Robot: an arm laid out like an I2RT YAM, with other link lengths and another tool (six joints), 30 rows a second.
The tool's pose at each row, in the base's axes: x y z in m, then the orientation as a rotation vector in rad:
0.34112, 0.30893, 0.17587, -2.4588, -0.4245, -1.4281
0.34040, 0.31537, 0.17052, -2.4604, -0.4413, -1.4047
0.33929, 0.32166, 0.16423, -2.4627, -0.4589, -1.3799
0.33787, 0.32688, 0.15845, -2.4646, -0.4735, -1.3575
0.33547, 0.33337, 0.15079, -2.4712, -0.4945, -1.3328
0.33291, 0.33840, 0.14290, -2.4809, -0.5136, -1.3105
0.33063, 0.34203, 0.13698, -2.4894, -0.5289, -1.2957
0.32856, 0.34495, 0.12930, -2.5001, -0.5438, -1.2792
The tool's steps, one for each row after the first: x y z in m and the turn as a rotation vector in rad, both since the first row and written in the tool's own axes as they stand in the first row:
-0.00426, -0.00577, 0.00437, 0.0139, -0.0148, -0.0041
-0.00954, -0.01148, 0.00883, 0.0279, -0.0308, -0.0086
-0.01465, -0.01636, 0.01240, 0.0402, -0.0451, -0.0119
-0.02171, -0.02263, 0.01657, 0.0511, -0.0636, -0.0203
-0.02923, -0.02760, 0.02018, 0.0579, -0.0819, -0.0291
-0.03505, -0.03133, 0.02254, 0.0611, -0.0954, -0.0374
-0.04239, -0.03418, 0.02566, 0.0632, -0.1106, -0.0456

